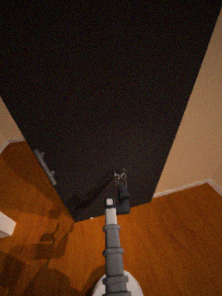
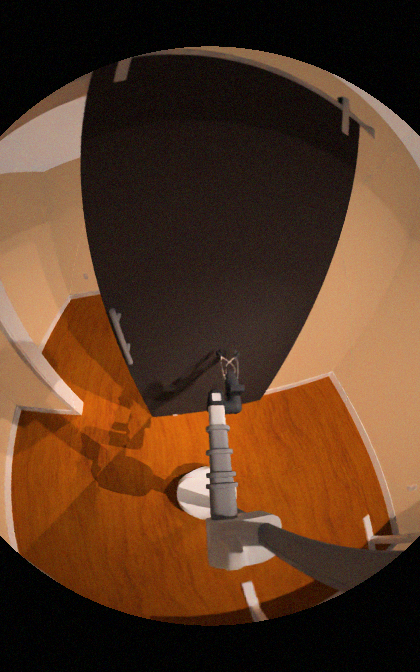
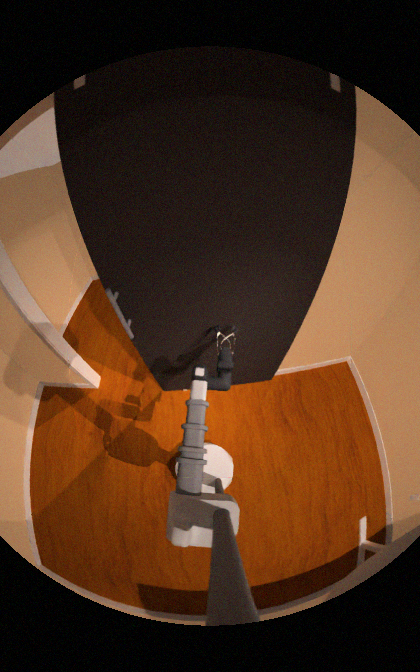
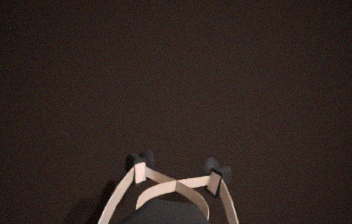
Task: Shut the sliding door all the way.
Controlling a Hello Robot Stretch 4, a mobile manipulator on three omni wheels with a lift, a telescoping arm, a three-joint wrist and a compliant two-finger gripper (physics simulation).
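Places are measured from the robot's base along level axes (x ahead, y down, z left), in millimetres.
Pixels of known places: gripper, fingertip midpoint: [image 1: 118, 168] [image 2: 227, 349] [image 3: 225, 325] [image 4: 178, 165]; robot's base at its link origin: [image 2: 205, 491] [image 3: 205, 468].
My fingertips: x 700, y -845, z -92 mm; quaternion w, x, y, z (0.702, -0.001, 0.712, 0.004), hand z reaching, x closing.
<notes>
For each thing: its middle in the pictures, then the offset to it from my fingertips. "pt": a spot on its surface instead. Level surfaces: height alone.
- grey bar handle at a spot on its surface: [image 2: 121, 336] [image 3: 119, 313] [image 1: 45, 167] pt dx -107, dy -187, dz +465 mm
- white-edged wall end at a spot on its surface: [image 2: 60, 392] pt dx -102, dy +479, dz +1275 mm
- Wooden floor at its surface level: dy +872 mm
The dark sliding door [image 1: 107, 100] [image 2: 215, 225] [image 3: 210, 200] [image 4: 175, 90] is a tall black panel in front of the arm. It hangs from an overhead rail by two light straps. A grey bar handle [image 1: 46, 166] [image 2: 121, 336] [image 3: 120, 313] is near its left edge. Floor and wall of a space beyond show past that left edge. My gripper [image 1: 120, 172] [image 2: 228, 355] [image 3: 226, 330] [image 4: 178, 165] is open and empty. It faces the right part of the door panel, right of the handle. Whether the fingertips touch the panel I cannot tell.
A tan wall [image 1: 200, 125] [image 2: 350, 300] [image 3: 350, 280] with a white baseboard is right of the door. A white-edged wall end [image 2: 60, 392] [image 3: 80, 372] stands at the left, near the handle side. Wooden floor [image 2: 300, 450] [image 3: 300, 440] lies around the base.
</notes>
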